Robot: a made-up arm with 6 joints.
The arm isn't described. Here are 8 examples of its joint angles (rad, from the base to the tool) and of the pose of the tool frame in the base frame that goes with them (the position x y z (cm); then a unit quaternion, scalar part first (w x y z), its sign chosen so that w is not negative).
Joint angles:
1: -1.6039 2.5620 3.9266 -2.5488 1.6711 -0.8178
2: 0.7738 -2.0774 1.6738 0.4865 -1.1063 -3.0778
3: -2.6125 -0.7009 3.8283 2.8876 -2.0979 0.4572
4: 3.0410 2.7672 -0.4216 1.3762 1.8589 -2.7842
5: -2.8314 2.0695 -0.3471 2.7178 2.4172 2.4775
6: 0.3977 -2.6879 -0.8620 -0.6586 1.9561 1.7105
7: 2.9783 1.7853 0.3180 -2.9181 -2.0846 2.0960
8: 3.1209 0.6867 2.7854 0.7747 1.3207 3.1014
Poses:
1: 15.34 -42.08 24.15 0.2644 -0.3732 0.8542 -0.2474
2: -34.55 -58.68 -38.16 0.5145 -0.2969 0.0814 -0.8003
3: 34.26 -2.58 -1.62 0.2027 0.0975 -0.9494 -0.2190
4: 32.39 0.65 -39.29 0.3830 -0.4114 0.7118 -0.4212
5: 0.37 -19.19 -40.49 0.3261 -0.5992 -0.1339 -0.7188
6: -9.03 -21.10 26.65 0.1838 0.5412 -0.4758 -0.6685
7: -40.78 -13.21 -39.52 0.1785 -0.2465 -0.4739 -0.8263
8: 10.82 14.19 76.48 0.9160 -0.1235 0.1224 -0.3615
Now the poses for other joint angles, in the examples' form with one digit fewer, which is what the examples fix.
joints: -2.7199 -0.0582 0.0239 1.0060 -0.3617 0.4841
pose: -42.4 -7.2 73.8 0.081 0.002 0.680 -0.729
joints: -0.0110 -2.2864 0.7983 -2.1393 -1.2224 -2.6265
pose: -73.5 11.7 8.5 0.543 0.158 0.609 0.556
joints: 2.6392 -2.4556 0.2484 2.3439 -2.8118 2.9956
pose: 56.2 -46.9 -9.4 0.223 -0.415 -0.228 0.852
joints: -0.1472 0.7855 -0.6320 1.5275 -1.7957 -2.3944
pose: 53.5 -8.8 -0.1 0.568 -0.261 0.162 -0.763
